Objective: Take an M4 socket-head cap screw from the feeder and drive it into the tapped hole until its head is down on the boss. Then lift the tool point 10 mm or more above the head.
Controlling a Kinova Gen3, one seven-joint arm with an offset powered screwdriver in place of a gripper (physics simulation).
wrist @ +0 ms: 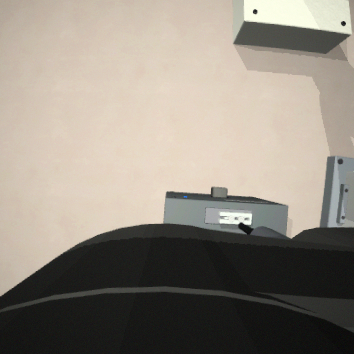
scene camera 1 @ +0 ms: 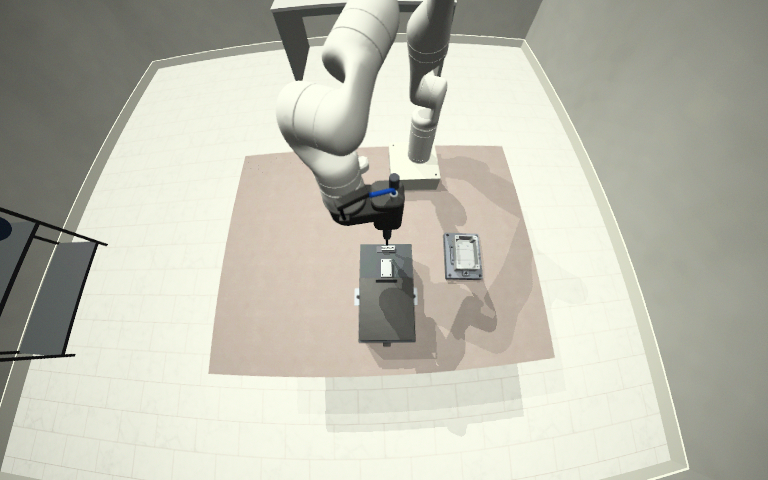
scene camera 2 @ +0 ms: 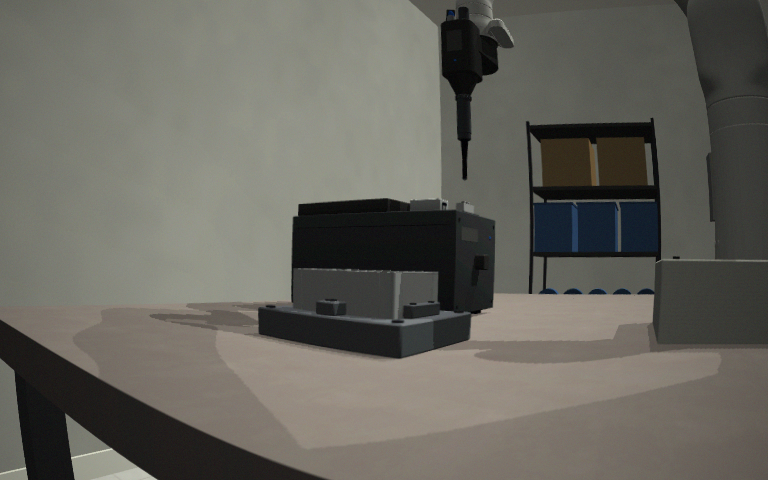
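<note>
The screw feeder (scene camera 1: 386,316) (scene camera 2: 373,243) (wrist: 185,212) is a dark box with a small light pick-up block (scene camera 1: 387,248) (scene camera 2: 465,207) (wrist: 236,217) on its top near the robot-base end. Small dark marks show on that block; single screws cannot be made out. My gripper, the black screwdriver (scene camera 1: 386,243) (scene camera 2: 464,178) (wrist: 240,226), points down above the pick-up block, with a visible gap in scene camera 2. No screw shows on its bit. The pale open housing (scene camera 1: 478,254) (scene camera 2: 345,288) sits in its fixture; the tapped hole and boss cannot be made out.
The grey fixture plate (scene camera 1: 449,268) (scene camera 2: 328,333) (wrist: 330,200) lies beside the feeder. A white plate (scene camera 1: 386,268) and a raised black cover (scene camera 2: 345,207) are on the feeder top. The robot's pale base block (scene camera 1: 421,183) (scene camera 2: 707,300) (wrist: 290,37) stands behind. A shelf rack (scene camera 2: 591,191) stands in the background.
</note>
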